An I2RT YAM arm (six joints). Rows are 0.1 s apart.
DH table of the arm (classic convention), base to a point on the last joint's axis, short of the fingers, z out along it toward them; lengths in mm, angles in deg. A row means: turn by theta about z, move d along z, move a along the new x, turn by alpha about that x. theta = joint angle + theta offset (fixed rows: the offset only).
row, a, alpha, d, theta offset
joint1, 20, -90, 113.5, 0
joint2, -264, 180, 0, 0
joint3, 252.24, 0, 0, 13.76
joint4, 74, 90, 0, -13.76
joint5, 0, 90, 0, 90
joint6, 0, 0, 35.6, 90
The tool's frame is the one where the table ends.
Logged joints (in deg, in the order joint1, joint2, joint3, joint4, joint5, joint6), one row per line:
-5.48 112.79 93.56 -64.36 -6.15 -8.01
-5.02 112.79 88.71 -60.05 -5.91 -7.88
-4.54 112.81 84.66 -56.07 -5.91 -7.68
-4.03 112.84 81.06 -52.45 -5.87 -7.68
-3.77 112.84 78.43 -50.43 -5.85 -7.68
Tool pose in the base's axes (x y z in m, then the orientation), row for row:
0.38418 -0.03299 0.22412 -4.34 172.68 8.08
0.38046 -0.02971 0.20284 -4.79 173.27 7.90
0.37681 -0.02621 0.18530 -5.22 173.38 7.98
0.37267 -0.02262 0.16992 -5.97 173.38 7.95
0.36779 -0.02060 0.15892 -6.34 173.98 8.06
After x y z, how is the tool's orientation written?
As a rotation vector, in degrees.
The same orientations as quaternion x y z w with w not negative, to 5 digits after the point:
-0.02505 0.99669 0.04664 0.06172
-0.02756 0.99698 0.04546 0.05655
-0.03002 0.99695 0.04589 0.05546
-0.03432 0.99683 0.04571 0.05526
-0.03633 0.99702 0.04619 0.04988

